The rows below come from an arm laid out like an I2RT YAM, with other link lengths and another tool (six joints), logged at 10 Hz.
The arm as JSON. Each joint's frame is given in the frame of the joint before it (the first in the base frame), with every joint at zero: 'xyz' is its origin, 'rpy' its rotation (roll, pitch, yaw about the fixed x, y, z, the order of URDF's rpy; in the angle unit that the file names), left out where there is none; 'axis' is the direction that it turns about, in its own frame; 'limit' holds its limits. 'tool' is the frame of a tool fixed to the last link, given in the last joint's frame.
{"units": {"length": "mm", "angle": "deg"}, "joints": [
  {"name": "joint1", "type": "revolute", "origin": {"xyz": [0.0, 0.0, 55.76]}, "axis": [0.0, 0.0, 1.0], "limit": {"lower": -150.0, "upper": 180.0}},
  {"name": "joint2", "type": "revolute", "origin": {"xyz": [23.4, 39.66, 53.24]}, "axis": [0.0, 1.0, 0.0], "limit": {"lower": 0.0, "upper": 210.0}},
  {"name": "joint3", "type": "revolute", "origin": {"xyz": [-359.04, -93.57, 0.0]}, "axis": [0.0, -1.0, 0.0], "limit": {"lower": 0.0, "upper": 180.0}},
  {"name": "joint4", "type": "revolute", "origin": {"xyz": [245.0, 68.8, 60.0]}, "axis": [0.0, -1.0, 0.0], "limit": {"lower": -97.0, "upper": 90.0}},
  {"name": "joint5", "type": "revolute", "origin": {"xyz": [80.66, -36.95, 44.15]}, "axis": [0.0, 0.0, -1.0], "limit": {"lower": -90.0, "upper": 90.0}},
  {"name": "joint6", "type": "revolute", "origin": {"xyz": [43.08, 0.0, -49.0]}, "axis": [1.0, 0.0, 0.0], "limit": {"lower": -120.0, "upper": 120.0}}
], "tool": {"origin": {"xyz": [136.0, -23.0, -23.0], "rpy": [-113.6, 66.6, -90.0]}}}
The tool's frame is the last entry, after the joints.
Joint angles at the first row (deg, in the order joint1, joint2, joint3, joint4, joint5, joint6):
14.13, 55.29, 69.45, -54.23, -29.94, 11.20
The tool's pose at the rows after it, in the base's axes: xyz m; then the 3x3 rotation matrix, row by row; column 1 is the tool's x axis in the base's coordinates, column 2 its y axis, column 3 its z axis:
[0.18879, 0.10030, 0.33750], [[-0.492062, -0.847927, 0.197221], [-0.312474, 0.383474, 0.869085], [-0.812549, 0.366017, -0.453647]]
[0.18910, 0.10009, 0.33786], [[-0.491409, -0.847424, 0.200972], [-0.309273, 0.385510, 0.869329], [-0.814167, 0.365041, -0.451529]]
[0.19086, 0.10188, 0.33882], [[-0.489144, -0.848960, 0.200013], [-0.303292, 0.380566, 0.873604], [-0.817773, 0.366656, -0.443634]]
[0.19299, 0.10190, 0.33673], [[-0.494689, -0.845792, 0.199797], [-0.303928, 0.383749, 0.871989], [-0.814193, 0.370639, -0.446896]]
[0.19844, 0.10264, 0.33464], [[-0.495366, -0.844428, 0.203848], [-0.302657, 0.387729, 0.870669], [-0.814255, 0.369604, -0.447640]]
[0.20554, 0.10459, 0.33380], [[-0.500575, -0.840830, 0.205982], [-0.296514, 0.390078, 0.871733], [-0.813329, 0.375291, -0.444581]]
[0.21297, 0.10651, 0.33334], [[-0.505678, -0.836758, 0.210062], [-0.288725, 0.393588, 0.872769], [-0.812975, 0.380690, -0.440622]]
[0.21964, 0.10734, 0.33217], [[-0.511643, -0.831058, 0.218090], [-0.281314, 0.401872, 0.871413], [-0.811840, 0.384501, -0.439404]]
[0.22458, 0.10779, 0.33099], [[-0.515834, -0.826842, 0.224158], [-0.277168, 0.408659, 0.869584], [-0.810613, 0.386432, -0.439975]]
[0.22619, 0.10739, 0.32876], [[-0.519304, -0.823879, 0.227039], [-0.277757, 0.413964, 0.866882], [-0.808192, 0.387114, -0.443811]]
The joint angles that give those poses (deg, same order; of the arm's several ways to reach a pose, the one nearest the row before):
14.15, 55.11, 68.99, -54.24, -29.75, 11.25
14.08, 55.02, 68.92, -54.04, -29.71, 11.41
14.13, 55.18, 68.82, -53.37, -30.05, 11.76
14.08, 55.54, 68.60, -53.13, -29.94, 11.79
14.08, 56.11, 68.11, -51.99, -29.71, 11.91
14.07, 57.13, 68.02, -50.84, -29.71, 12.39
14.07, 58.15, 67.98, -49.62, -29.65, 12.98
14.07, 58.98, 67.84, -48.51, -29.28, 13.59
14.09, 59.59, 67.72, -47.72, -28.92, 13.98
14.14, 59.76, 67.40, -47.40, -28.57, 14.06

